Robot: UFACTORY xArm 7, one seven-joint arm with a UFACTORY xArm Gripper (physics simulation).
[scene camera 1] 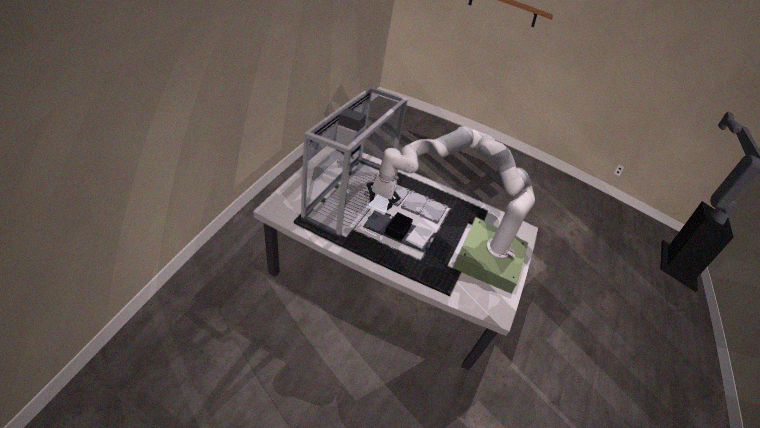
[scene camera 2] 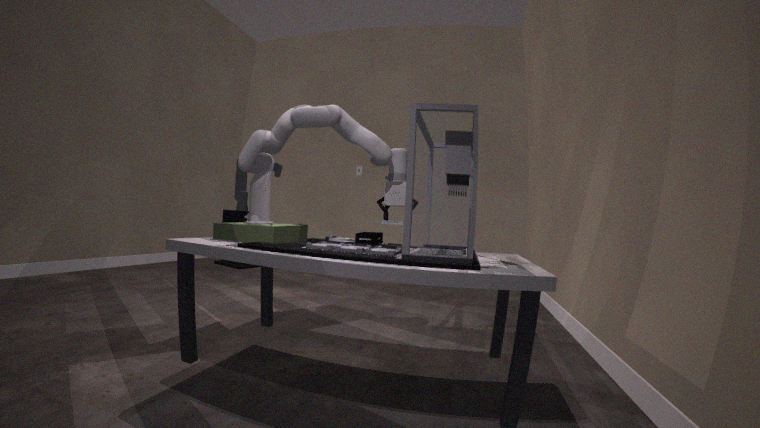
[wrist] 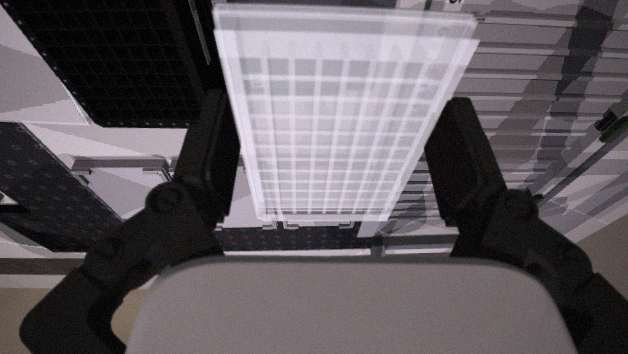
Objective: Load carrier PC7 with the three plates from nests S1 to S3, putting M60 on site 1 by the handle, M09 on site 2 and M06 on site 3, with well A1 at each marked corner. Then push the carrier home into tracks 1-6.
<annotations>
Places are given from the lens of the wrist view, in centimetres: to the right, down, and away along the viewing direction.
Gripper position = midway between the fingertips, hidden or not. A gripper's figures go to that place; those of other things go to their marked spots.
my gripper (wrist: 336, 118): 1, -2, 12
well plate (wrist: 126, 71): -10, -6, 16
glass enclosure (wrist: 580, 207): 30, 3, 32
The marked spots on the glass enclosure and the well plate are 45 cm apart.
</annotations>
